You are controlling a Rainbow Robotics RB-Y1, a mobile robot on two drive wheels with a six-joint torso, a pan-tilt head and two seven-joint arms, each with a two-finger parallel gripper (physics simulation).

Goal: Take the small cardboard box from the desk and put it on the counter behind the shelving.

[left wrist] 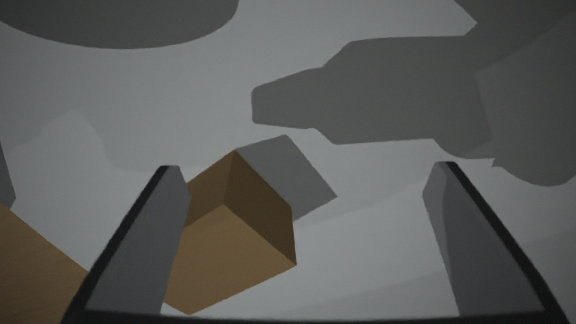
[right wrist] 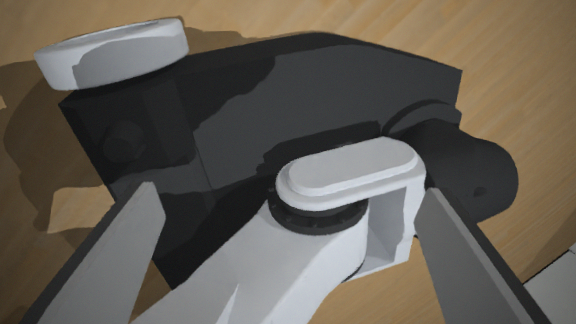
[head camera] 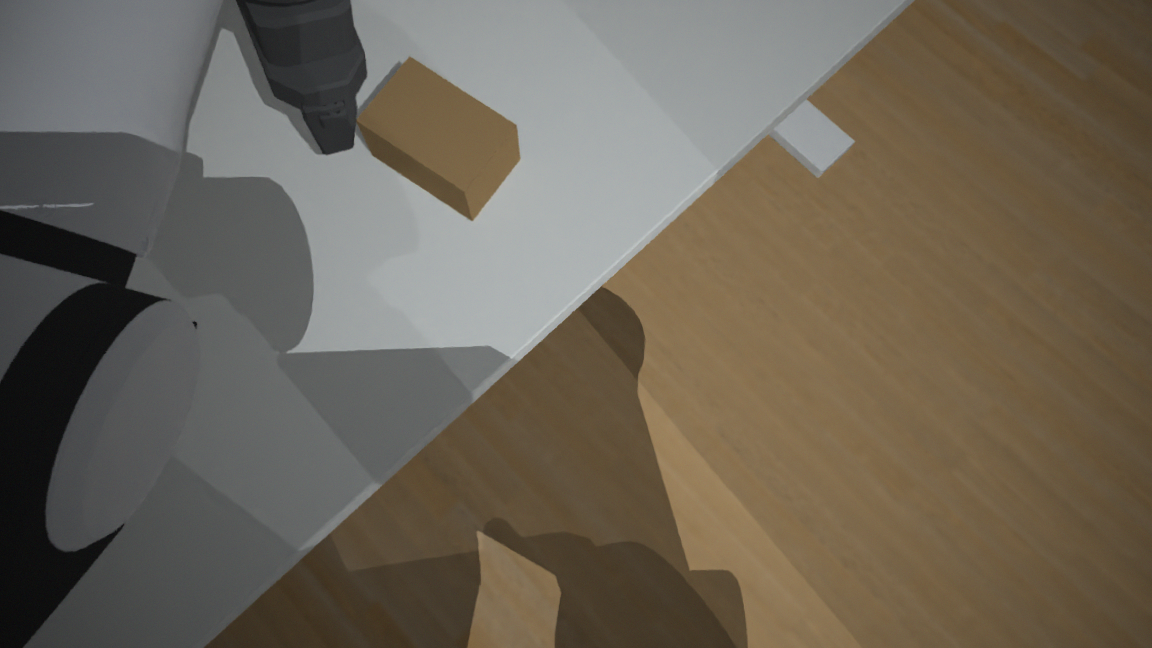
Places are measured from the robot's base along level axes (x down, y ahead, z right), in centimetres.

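Pixels of known places: left gripper, fingertip midpoint: (left wrist: 305,180) (head camera: 308,74); right gripper, fingertip midpoint: (right wrist: 289,203).
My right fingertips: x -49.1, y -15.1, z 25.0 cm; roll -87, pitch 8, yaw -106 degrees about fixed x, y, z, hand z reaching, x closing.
Note:
Behind a point stands the place of what it marks.
The small cardboard box (head camera: 443,128) @(x -77.1, y 58.4, z -2.4 cm) (left wrist: 235,260) @(x -77.1, y 60.6, z -4.1 cm) lies on the white desk (head camera: 563,209) @(x -72.1, y 53.7, z 5.1 cm) (left wrist: 165,105) @(x -72.1, y 55.6, z -10.3 cm). In the head view it is in the upper middle, turned at an angle to the desk edge. My left gripper (head camera: 334,146) (left wrist: 305,180) @(x -78.0, y 62.9, z -10.7 cm) is open, with nothing held. In the head view its finger is close beside the box's left corner; whether they touch I cannot tell. In the left wrist view the box shows between the fingers, near the left one, which hides part of it. My right gripper (right wrist: 289,203) @(x -49.1, y -15.1, z 25.0 cm) is open and empty, above the robot's own body. The counter and shelving do not show.
The desk edge runs diagonally across the head view, with wooden floor (head camera: 926,338) @(x -0.1, y 55.0, z 63.3 cm) (right wrist: 510,45) @(x -0.1, y -87.8, z 11.5 cm) beyond it. A flat white piece (head camera: 813,138) sticks out past the edge. In the right wrist view, the robot's dark base (right wrist: 325,90) @(x -17.0, y -28.9, z 16.1 cm) and a white wheel (right wrist: 125,60) are below the fingers.

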